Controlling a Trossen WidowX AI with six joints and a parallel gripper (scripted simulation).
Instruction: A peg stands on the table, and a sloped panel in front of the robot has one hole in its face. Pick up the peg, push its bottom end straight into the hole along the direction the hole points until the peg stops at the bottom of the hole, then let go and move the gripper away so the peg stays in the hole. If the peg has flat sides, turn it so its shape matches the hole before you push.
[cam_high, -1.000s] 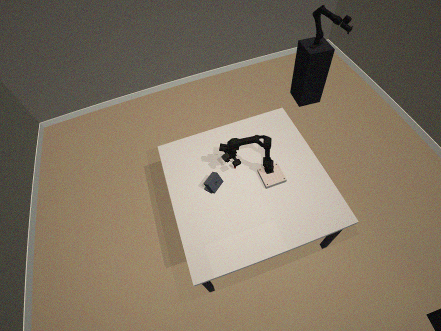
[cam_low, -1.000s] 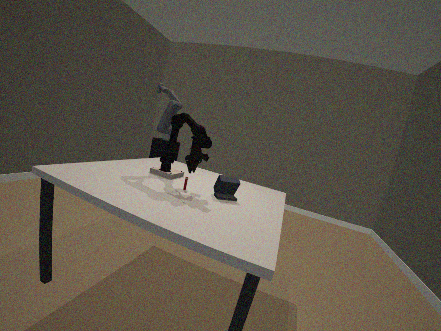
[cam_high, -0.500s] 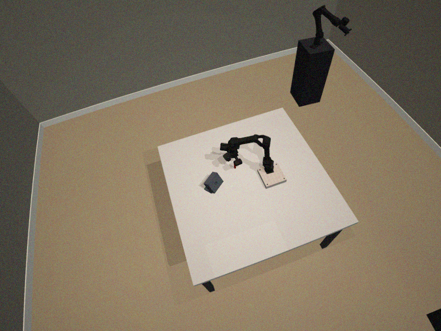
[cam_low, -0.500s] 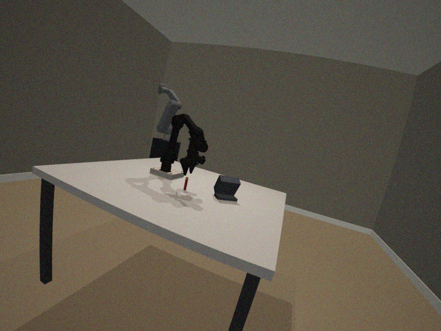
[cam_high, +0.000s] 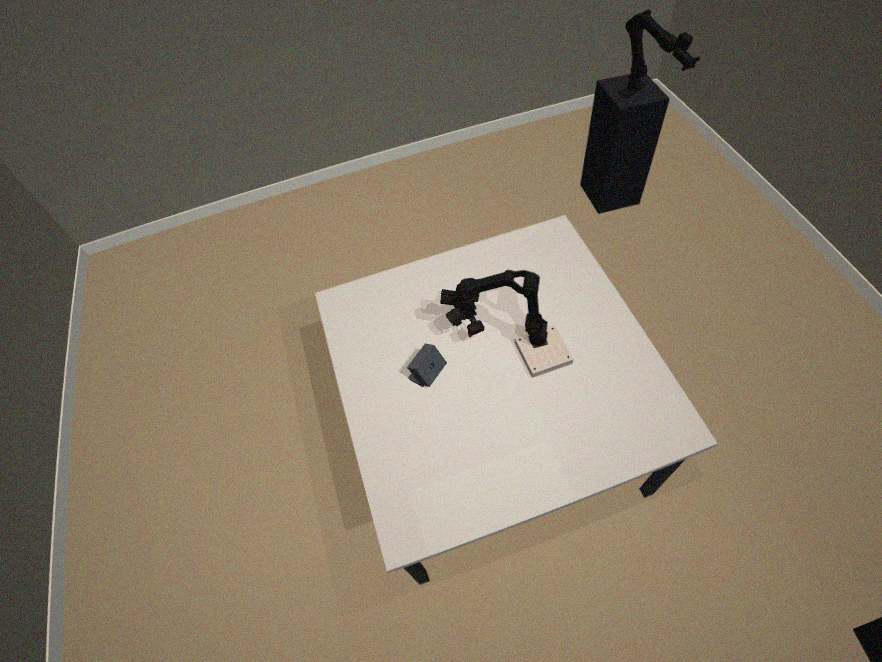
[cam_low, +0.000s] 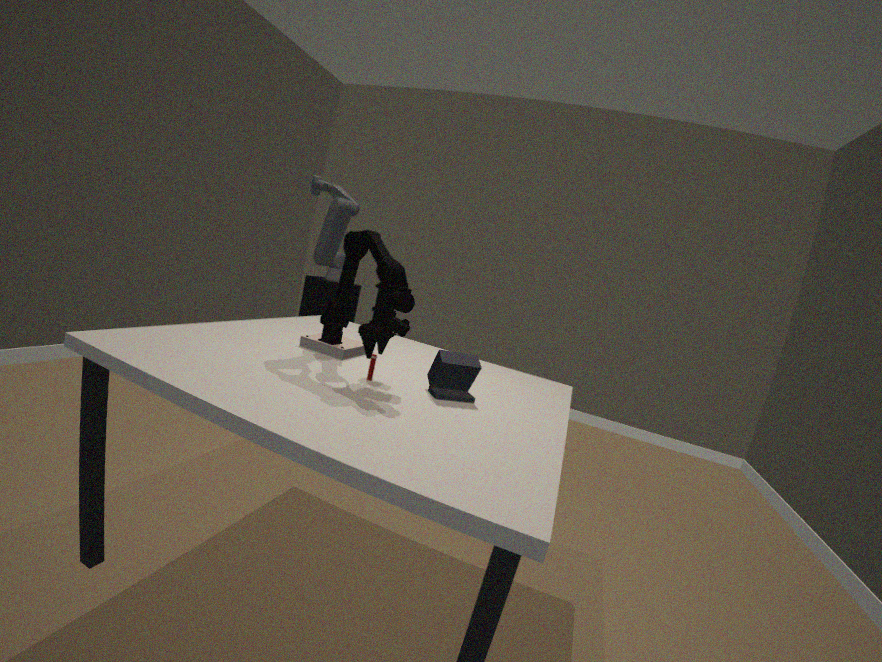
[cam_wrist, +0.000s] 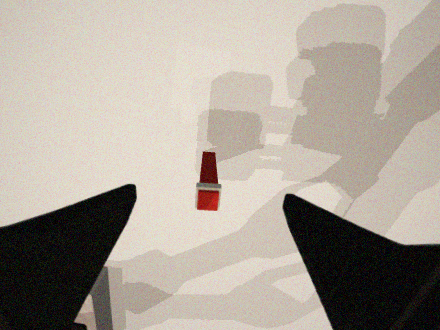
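The red square-sided peg is 20 mm below my gripper tip. The rest, counted from my gripper tip: sloped panel: 210 mm ahead, 130 mm to the left.
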